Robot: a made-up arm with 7 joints. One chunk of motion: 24 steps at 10 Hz.
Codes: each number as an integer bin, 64 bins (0 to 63) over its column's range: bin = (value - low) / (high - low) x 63, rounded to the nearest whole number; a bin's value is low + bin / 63 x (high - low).
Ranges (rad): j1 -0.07..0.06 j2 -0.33..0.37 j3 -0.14..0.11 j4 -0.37..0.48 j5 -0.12..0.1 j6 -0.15..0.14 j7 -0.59..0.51
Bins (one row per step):
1: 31 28 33 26 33 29 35
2: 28 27 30 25 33 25 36
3: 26 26 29 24 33 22 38
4: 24 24 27 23 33 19 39
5: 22 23 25 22 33 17 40
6: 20 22 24 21 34 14 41
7: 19 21 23 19 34 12 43
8: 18 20 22 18 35 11 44
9: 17 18 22 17 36 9 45
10: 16 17 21 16 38 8 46
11: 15 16 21 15 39 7 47
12: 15 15 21 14 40 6 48
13: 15 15 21 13 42 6 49
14: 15 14 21 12 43 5 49
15: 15 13 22 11 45 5 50
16: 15 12 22 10 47 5 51
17: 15 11 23 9 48 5 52
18: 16 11 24 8 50 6 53
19: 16 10 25 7 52 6 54
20: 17 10 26 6 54 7 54
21: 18 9 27 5 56 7 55
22: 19 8 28 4 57 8 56
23: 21 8 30 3 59 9 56
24: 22 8 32 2 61 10 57
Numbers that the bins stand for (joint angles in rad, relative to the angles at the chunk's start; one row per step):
1: -0.0060 -0.0189 -0.0090 -0.0192 -0.0048 -0.0165 0.0211
2: -0.0122 -0.0300 -0.0210 -0.0327 -0.0048 -0.0349 0.0386
3: -0.0163 -0.0411 -0.0249 -0.0462 -0.0048 -0.0487 0.0735
4: -0.0205 -0.0633 -0.0329 -0.0597 -0.0048 -0.0625 0.0910
5: -0.0246 -0.0744 -0.0408 -0.0732 -0.0048 -0.0717 0.1084
6: -0.0287 -0.0856 -0.0448 -0.0867 -0.0013 -0.0856 0.1259
7: -0.0308 -0.0967 -0.0487 -0.1137 -0.0013 -0.0948 0.1608
8: -0.0329 -0.1078 -0.0527 -0.1271 0.0022 -0.0994 0.1783
9: -0.0349 -0.1300 -0.0527 -0.1406 0.0057 -0.1086 0.1957
10: -0.0370 -0.1411 -0.0567 -0.1541 0.0127 -0.1132 0.2132
11: -0.0390 -0.1522 -0.0567 -0.1676 0.0162 -0.1178 0.2306
12: -0.0390 -0.1633 -0.0567 -0.1811 0.0197 -0.1224 0.2481
13: -0.0390 -0.1633 -0.0567 -0.1946 0.0267 -0.1224 0.2656
14: -0.0390 -0.1744 -0.0567 -0.2081 0.0302 -0.1270 0.2656
15: -0.0390 -0.1856 -0.0527 -0.2216 0.0371 -0.1270 0.2830
16: -0.0390 -0.1967 -0.0527 -0.2351 0.0441 -0.1270 0.3005
17: -0.0390 -0.2078 -0.0487 -0.2486 0.0476 -0.1270 0.3179
18: -0.0370 -0.2078 -0.0448 -0.2621 0.0546 -0.1224 0.3354
19: -0.0370 -0.2189 -0.0408 -0.2756 0.0616 -0.1224 0.3529
20: -0.0349 -0.2189 -0.0368 -0.2890 0.0686 -0.1178 0.3529
21: -0.0329 -0.2300 -0.0329 -0.3025 0.0756 -0.1178 0.3703
22: -0.0308 -0.2411 -0.0289 -0.3160 0.0790 -0.1132 0.3878
23: -0.0267 -0.2411 -0.0210 -0.3295 0.0860 -0.1086 0.3878
24: -0.0246 -0.2411 -0.0130 -0.3430 0.0930 -0.1040 0.4052

